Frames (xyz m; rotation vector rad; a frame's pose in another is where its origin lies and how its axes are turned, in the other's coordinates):
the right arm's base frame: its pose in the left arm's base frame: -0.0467 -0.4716 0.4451 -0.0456 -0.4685 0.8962
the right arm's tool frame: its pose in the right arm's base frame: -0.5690 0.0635 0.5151 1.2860 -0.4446 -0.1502
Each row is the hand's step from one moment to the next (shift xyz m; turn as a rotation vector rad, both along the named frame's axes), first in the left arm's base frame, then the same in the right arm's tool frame.
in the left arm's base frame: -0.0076 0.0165 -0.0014 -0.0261 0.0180 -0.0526
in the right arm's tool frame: 0.0013 0.0029 -0.0179 -0.0423 -0.0224 -0.0385
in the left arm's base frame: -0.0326 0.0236 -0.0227 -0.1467 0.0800 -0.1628
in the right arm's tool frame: -0.0252 0.0036 -0.0386 -0.1629 -0.0266 -0.1649
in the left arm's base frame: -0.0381 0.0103 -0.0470 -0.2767 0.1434 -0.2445
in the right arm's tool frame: -0.0498 -0.0096 -0.0346 -0.2709 -0.0036 -0.2890
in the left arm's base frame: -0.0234 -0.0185 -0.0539 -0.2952 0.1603 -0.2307
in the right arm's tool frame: -0.0571 -0.0226 -0.0050 -0.2668 0.0178 -0.3075
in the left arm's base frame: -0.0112 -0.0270 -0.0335 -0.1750 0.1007 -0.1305
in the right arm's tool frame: -0.0400 -0.0152 0.0120 -0.1518 0.0148 -0.1859
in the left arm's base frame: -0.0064 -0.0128 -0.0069 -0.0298 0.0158 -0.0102
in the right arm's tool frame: -0.0140 0.0001 0.0075 -0.0188 0.0115 -0.0275
